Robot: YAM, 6 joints.
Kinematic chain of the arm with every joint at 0, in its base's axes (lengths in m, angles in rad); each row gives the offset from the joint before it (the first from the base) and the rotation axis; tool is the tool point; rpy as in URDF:
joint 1: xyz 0 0 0.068 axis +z
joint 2: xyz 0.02 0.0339 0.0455 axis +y
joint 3: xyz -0.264 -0.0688 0 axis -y
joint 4: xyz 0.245 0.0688 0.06 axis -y
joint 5: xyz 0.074 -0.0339 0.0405 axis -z
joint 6: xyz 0.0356 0 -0.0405 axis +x
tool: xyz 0 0 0 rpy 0 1.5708 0
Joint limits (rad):
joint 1: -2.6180..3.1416
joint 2: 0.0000..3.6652
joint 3: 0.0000..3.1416
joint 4: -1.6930..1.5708
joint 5: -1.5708..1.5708
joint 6: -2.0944..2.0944
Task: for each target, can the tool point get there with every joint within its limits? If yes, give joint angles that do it. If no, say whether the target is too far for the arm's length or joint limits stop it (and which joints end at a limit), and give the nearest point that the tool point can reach.
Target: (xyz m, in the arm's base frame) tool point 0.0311 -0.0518 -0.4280
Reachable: no: joint limits stop it (at a limit: joint 2) | nearest point 0.0502 -0.0836 -0.3473 | short by 0.089 m
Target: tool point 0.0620 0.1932 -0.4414
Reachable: no: joint limits stop it (at a limit: joint 2) | nearest point 0.0641 0.1997 -0.3782 | short by 0.064 m
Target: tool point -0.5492 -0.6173 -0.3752
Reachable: no: too far | nearest point -0.3699 -0.4158 -0.2086 | short by 0.317 m
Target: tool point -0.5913 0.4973 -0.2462
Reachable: no: too far | nearest point -0.4475 0.3763 -0.1564 | short by 0.208 m
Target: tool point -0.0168 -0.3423 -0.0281
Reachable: yes | joints -1.7188 2.5276 0.8445 1.1454 -1.2547 0.5667
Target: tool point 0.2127 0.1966 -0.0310
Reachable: yes | joints 0.7860 2.2768 0.6972 0.3922 0.3322 -0.1037
